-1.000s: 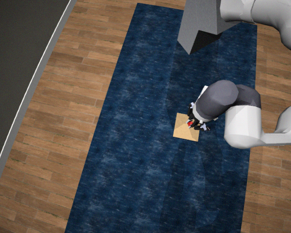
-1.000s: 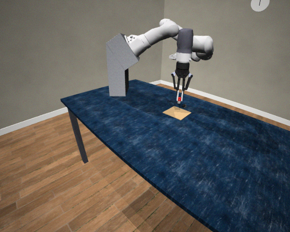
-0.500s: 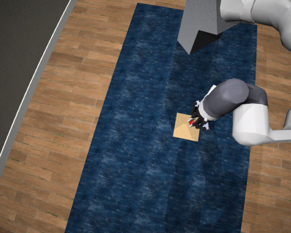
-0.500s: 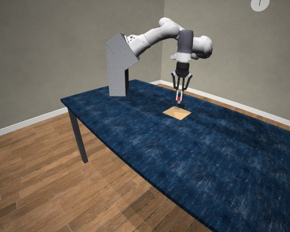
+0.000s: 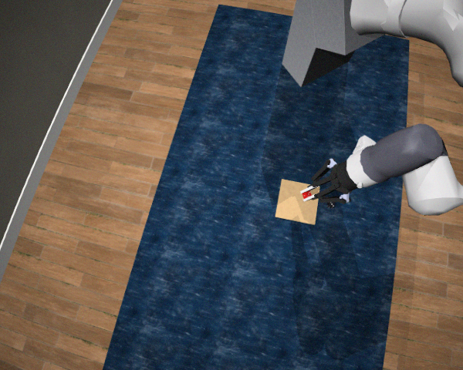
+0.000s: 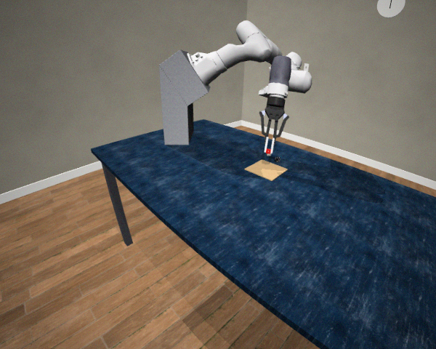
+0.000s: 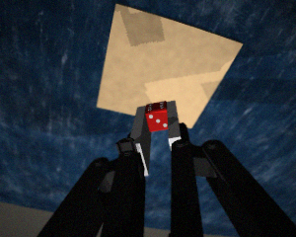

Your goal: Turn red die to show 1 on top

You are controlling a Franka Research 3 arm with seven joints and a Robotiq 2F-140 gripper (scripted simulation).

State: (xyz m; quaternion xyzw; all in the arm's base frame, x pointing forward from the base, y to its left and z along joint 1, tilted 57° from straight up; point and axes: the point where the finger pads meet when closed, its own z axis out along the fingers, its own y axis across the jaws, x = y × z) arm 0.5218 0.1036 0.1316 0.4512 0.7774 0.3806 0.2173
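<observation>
Now: hand 110 mm above the tan mat, 20 mm short of it and 10 mm to the left of it. From my hand the other things lie so: white die 120 mm behind, 100 mm below, 90 mm to the left; black die 100 mm below, 90 mm to the left, 40 mm behind; red die 30 mm below.
</observation>
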